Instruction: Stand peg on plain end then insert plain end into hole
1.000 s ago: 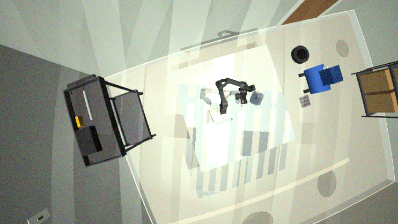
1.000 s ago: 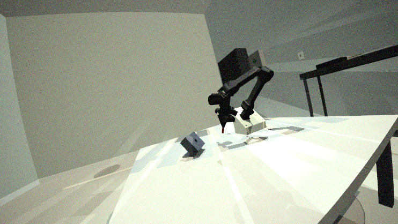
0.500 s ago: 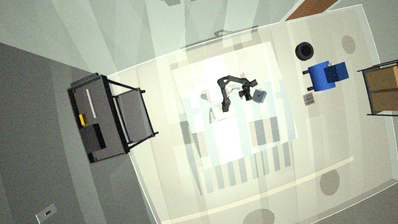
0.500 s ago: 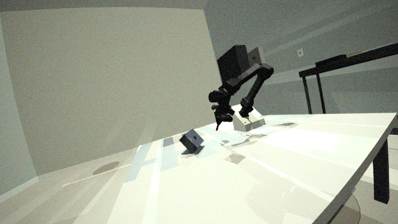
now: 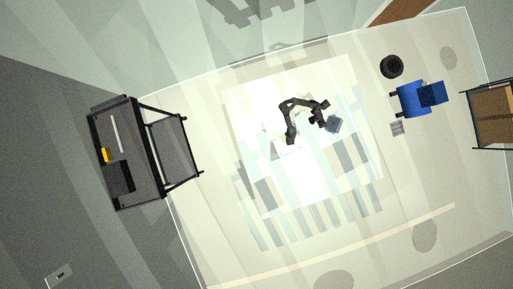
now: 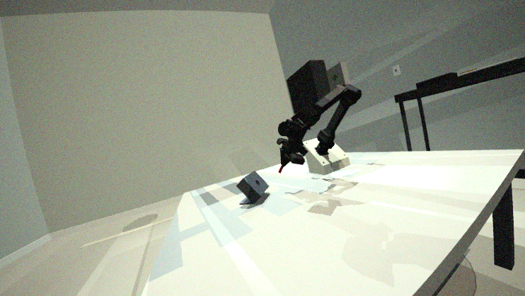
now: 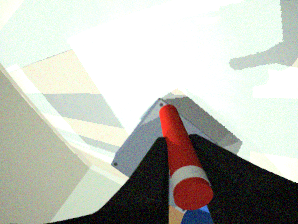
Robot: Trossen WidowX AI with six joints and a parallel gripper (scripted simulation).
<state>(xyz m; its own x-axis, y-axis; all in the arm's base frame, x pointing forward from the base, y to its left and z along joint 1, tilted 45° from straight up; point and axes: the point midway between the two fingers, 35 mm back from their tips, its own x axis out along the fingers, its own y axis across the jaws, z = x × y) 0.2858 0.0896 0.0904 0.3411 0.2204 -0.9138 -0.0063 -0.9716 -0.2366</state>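
The sloped panel lies 150 mm ahead of my gripper tip, 40 mm to the right of it and 60 mm below it. Also, from my gripper tip: red peg (10 mm behind, 10 mm to the left, 10 mm above).
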